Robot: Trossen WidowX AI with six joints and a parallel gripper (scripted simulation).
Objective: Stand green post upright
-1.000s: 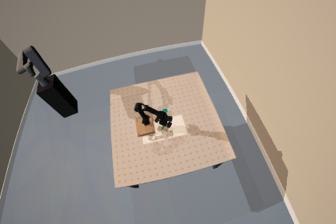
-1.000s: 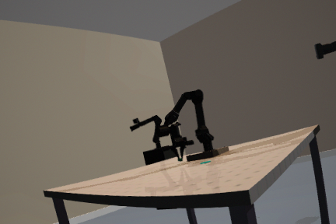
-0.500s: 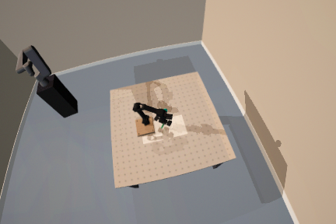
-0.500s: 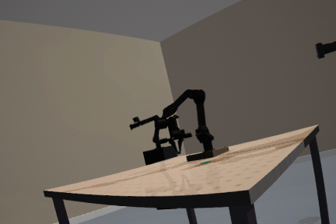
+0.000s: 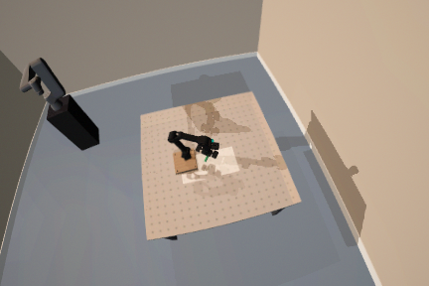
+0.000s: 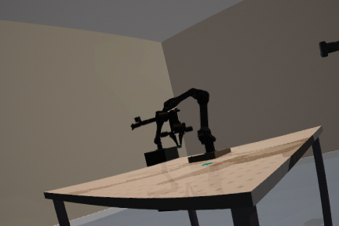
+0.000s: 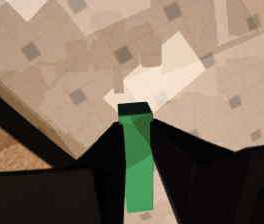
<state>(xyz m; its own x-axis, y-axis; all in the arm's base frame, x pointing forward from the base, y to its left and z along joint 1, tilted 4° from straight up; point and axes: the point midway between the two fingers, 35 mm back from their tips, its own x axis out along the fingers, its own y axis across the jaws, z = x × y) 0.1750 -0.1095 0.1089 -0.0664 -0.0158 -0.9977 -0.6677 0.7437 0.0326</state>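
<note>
Right now my gripper tip is 100 mm short of the cyan circle, 190 mm to the right of it and 120 mm above it. Also, from my gripper tip: green post (20 mm behind, 10 mm to the right).
</note>
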